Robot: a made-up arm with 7 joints. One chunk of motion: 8 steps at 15 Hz.
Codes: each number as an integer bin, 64 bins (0 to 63) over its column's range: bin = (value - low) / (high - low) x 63, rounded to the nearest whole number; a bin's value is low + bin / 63 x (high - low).
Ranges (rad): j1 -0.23..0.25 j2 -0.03..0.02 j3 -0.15..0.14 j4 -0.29..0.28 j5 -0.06..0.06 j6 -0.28..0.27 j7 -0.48..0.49
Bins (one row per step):
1: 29 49 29 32 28 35 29
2: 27 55 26 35 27 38 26
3: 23 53 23 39 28 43 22
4: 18 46 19 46 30 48 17
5: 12 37 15 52 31 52 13
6: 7 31 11 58 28 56 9
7: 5 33 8 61 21 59 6
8: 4 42 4 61 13 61 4
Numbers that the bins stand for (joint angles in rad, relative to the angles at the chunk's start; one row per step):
1: -0.0090 0.0089 -0.0165 -0.0005 -0.0067 0.0256 -0.0335
2: -0.0243 0.0137 -0.0303 0.0267 -0.0086 0.0517 -0.0797
3: -0.0548 0.0121 -0.0441 0.0629 -0.0067 0.0954 -0.1413
4: -0.0929 0.0065 -0.0625 0.1262 -0.0029 0.1390 -0.2183
5: -0.1386 -0.0006 -0.0810 0.1805 -0.0010 0.1740 -0.2798
6: -0.1767 -0.0054 -0.0994 0.2348 -0.0067 0.2089 -0.3414
7: -0.1919 -0.0038 -0.1132 0.2619 -0.0200 0.2351 -0.3876
8: -0.1995 0.0033 -0.1316 0.2619 -0.0352 0.2525 -0.4184

